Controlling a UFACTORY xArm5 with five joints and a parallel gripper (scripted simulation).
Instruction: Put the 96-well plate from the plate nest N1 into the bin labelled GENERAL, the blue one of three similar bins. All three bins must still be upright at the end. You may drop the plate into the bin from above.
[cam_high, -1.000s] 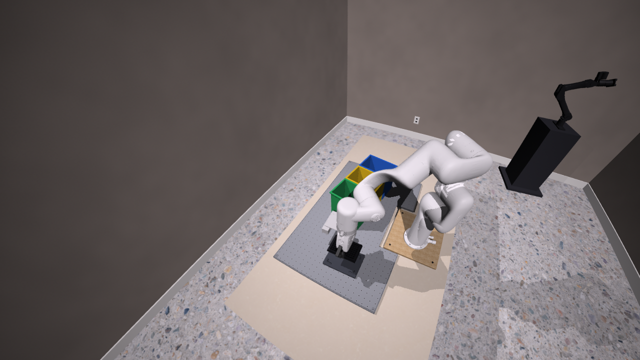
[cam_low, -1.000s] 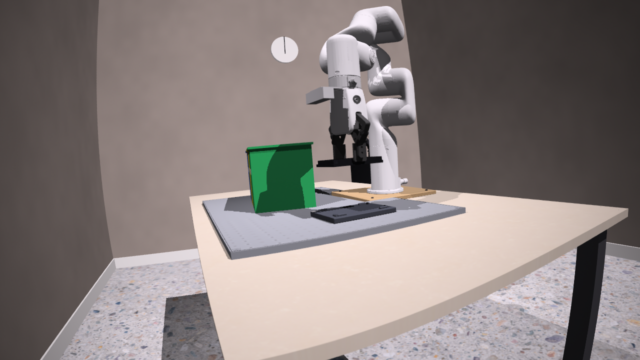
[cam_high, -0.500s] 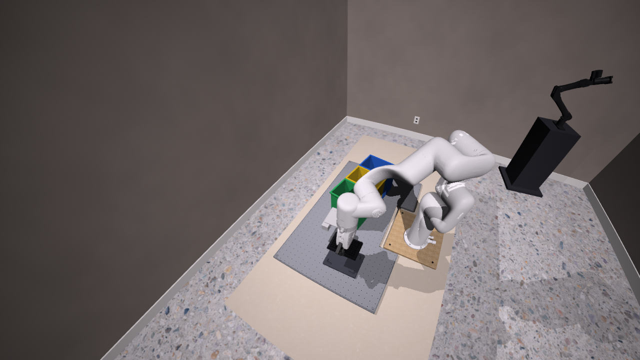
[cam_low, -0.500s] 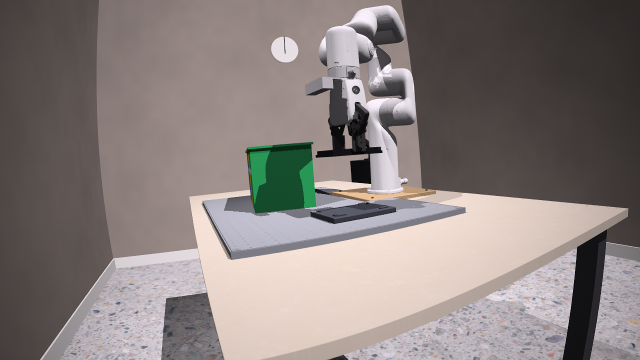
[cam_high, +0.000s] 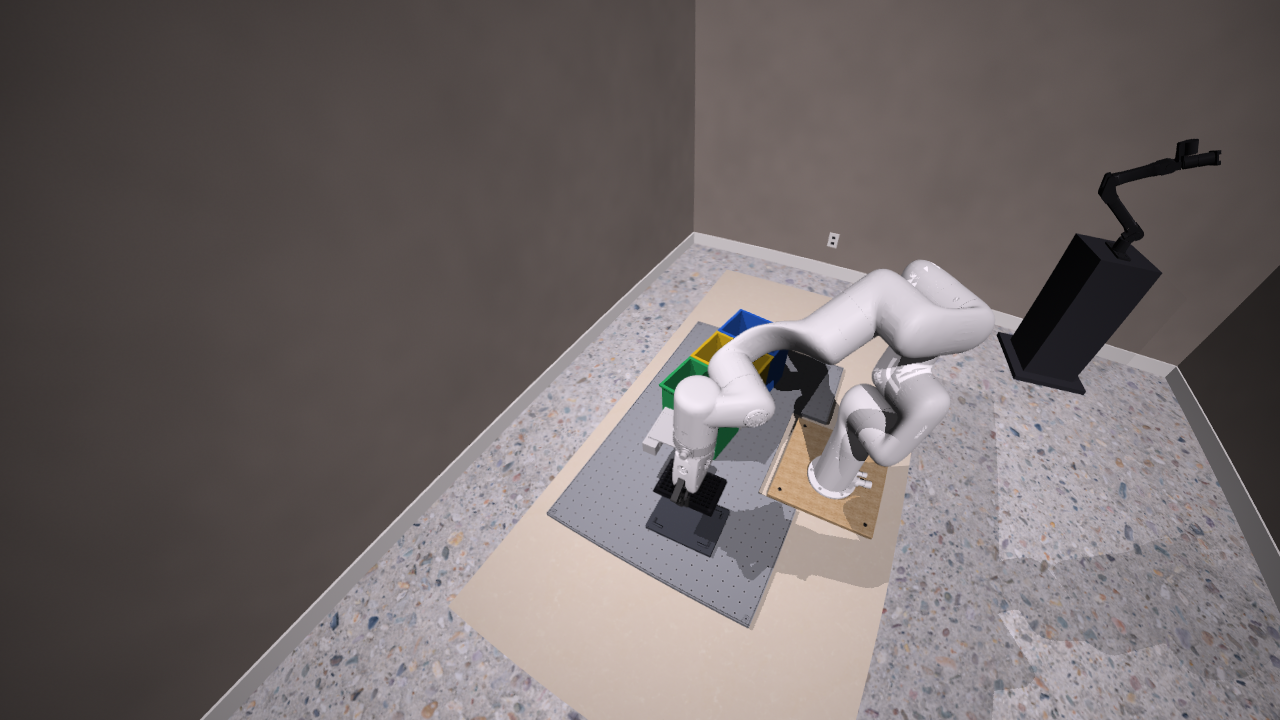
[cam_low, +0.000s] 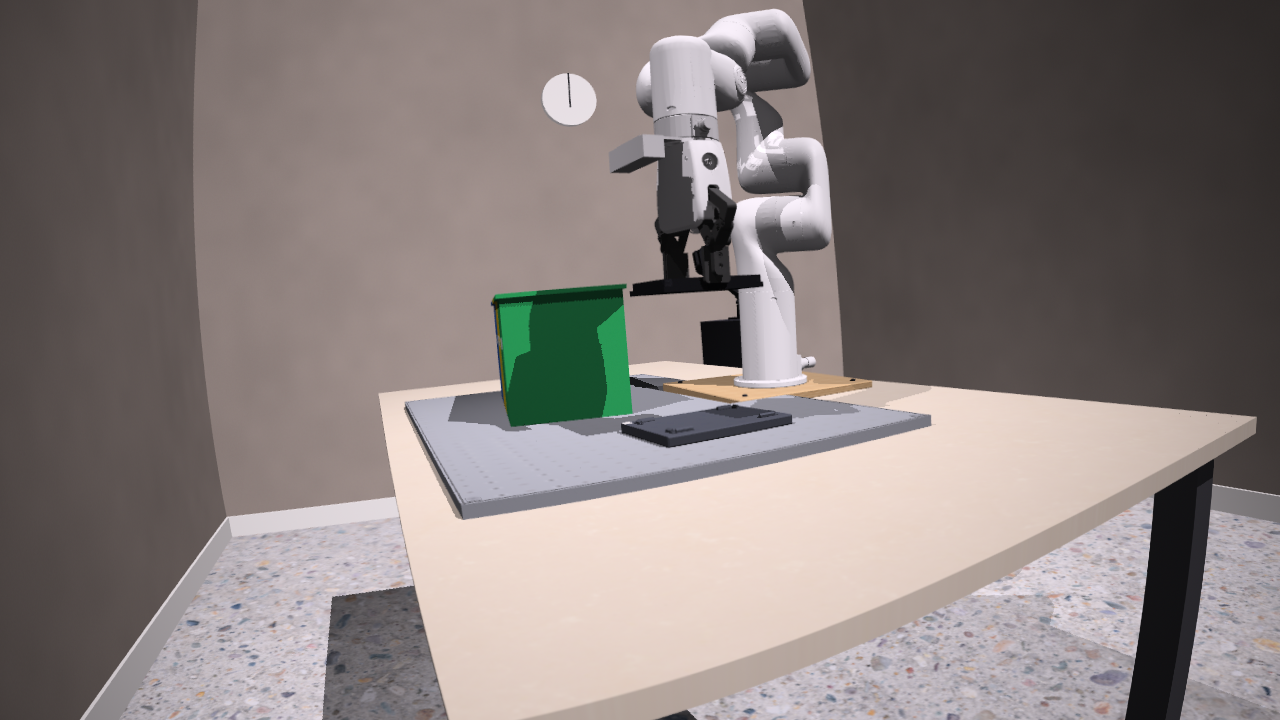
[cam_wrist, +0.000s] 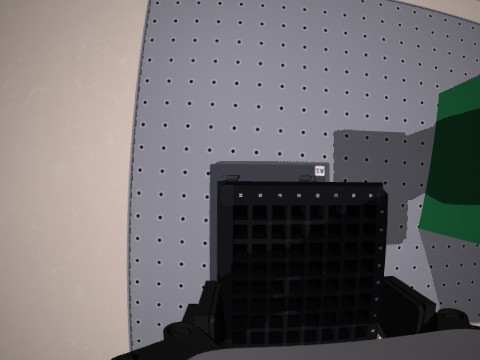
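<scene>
Right now my hand is 52 cm to the left of the blue bin, 9 cm above it and 4 cm past it. Round my hand: black 96-well plate: 1 cm below; then green bin: 27 cm to the right, 9 cm below, 5 cm ahead; then dark plate nest: 17 cm below.
</scene>
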